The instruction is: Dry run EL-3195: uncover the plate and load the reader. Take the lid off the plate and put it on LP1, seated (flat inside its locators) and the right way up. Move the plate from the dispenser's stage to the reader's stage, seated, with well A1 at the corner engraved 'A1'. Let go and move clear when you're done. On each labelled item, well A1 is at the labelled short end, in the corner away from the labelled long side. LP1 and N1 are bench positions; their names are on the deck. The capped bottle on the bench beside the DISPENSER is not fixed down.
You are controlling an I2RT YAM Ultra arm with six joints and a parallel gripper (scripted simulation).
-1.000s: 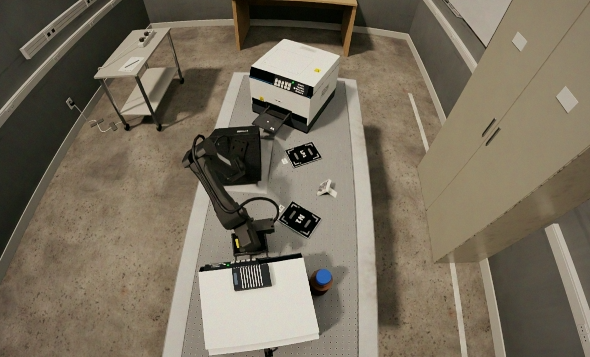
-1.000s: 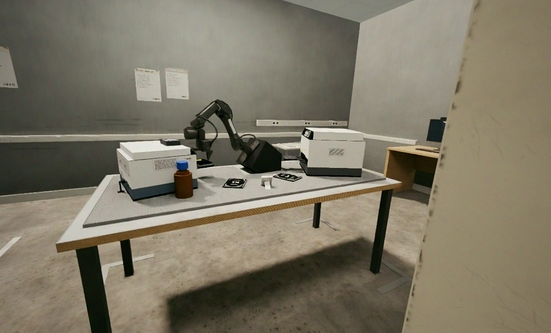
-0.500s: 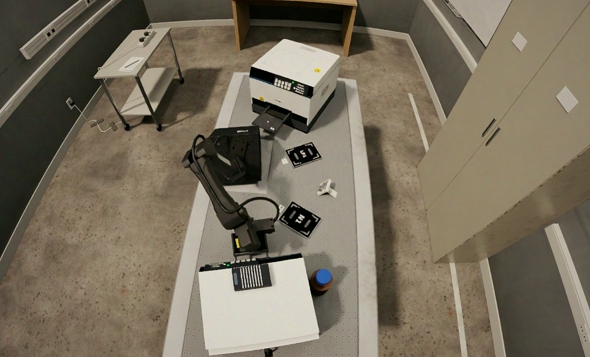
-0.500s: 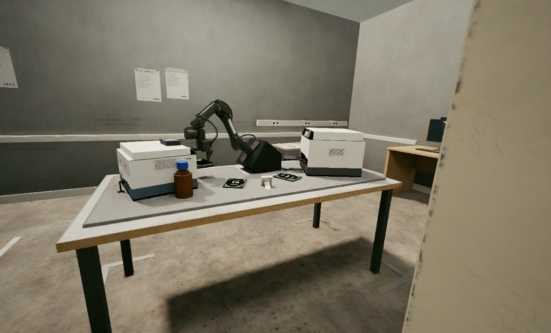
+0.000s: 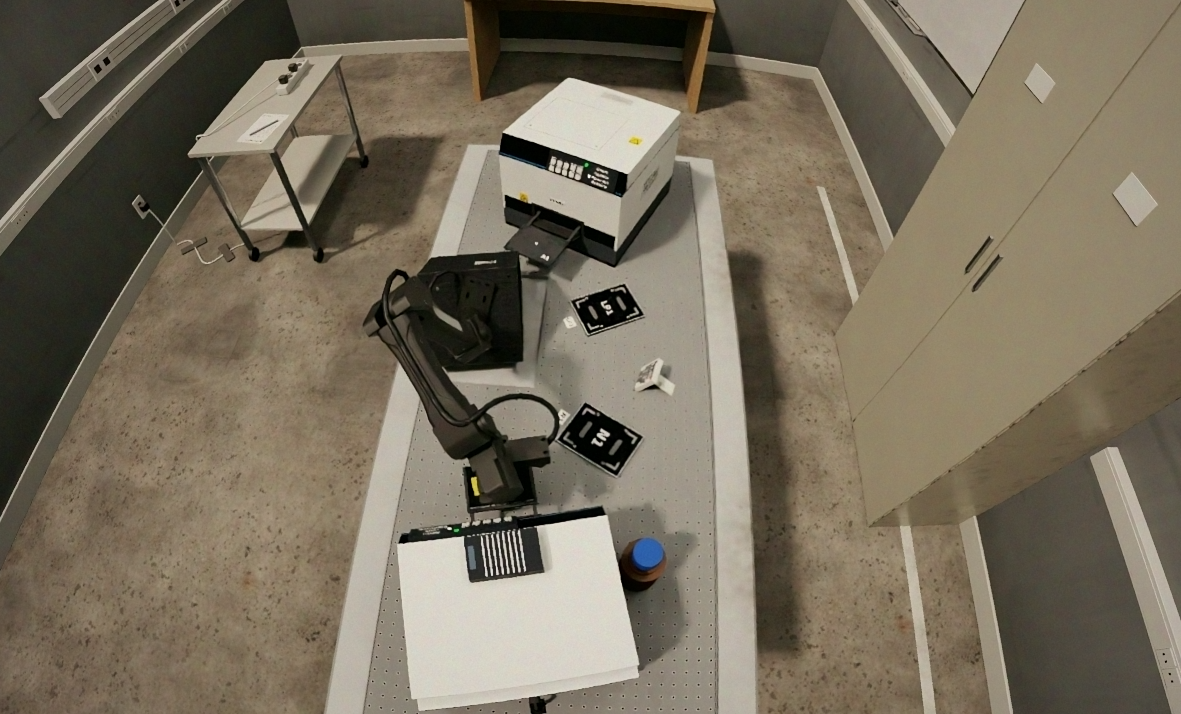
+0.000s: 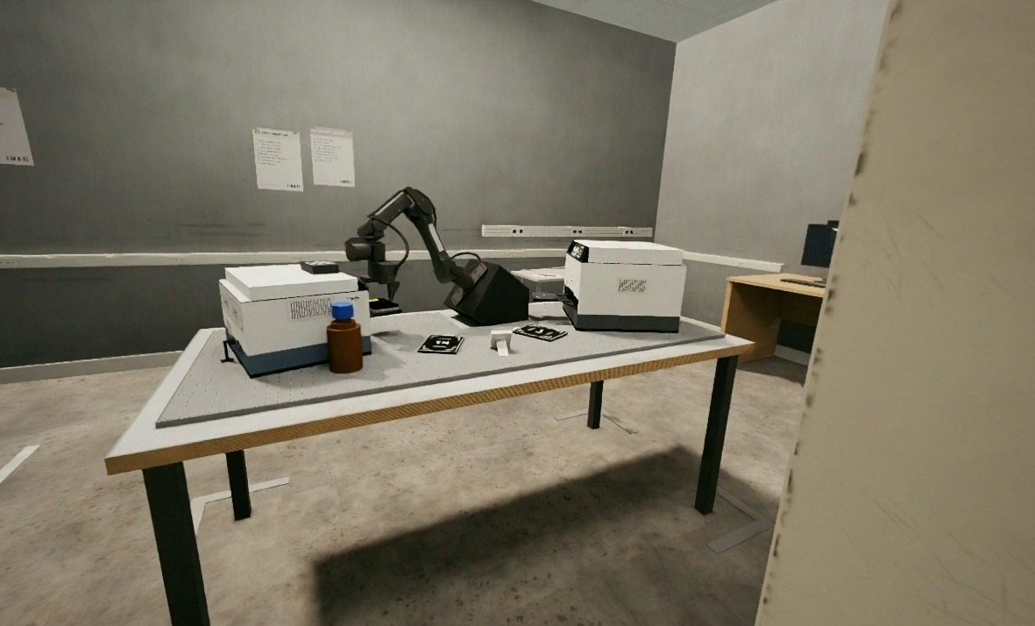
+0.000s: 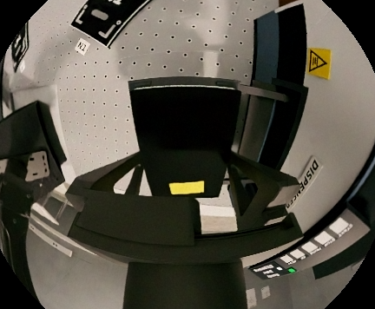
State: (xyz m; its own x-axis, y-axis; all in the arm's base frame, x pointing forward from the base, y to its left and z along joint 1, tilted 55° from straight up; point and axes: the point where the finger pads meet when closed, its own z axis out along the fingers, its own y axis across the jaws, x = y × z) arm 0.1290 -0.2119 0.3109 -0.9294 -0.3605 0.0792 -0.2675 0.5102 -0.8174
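The well plate is 20 mm below my hand. Round my hand: blue-capped bottle (300 mm ahead, 130 mm to the right); then black plate (right at my hand).
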